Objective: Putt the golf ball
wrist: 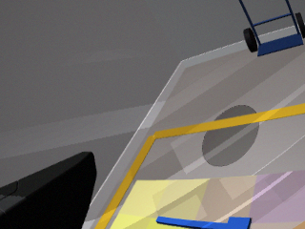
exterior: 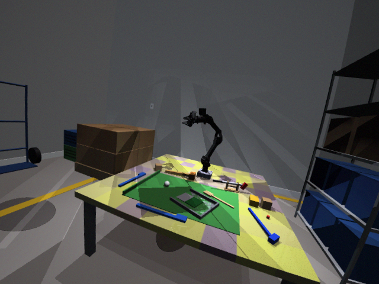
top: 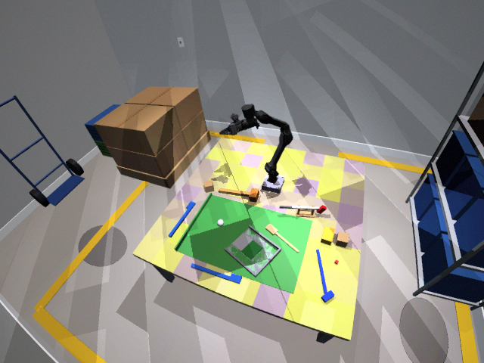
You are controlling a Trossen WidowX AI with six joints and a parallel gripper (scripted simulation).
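The red putter is 80 mm behind my gripper tip, 510 mm to the left of it and 460 mm below it. From my gripper tip the other things lie so: white golf ball 250 mm ahead, 90 mm to the left, 490 mm below; then green mat 250 mm ahead, 270 mm to the left, 520 mm below; then wooden stand 80 mm behind, 530 mm to the left, 480 mm below.
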